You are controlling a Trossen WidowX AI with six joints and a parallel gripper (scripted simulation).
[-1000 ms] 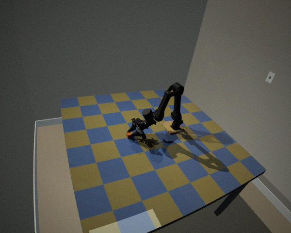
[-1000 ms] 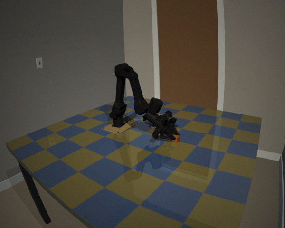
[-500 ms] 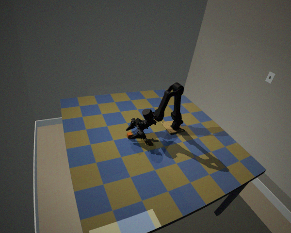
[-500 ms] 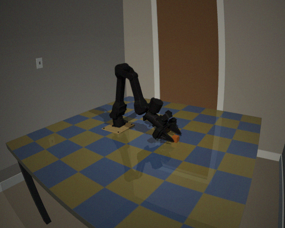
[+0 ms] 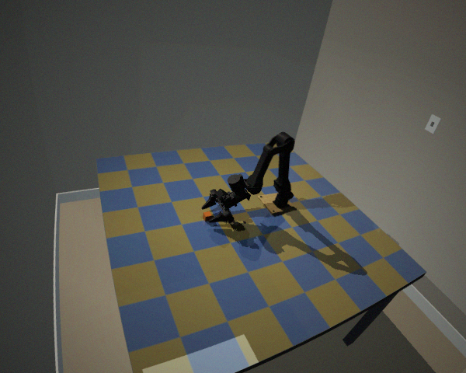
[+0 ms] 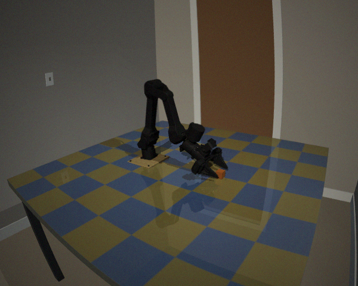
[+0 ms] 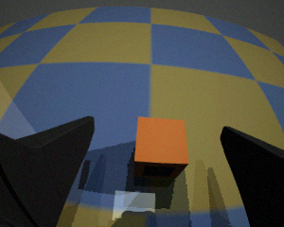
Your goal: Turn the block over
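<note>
Now: the orange block 20 mm behind my gripper tip and 10 mm below it.
</note>
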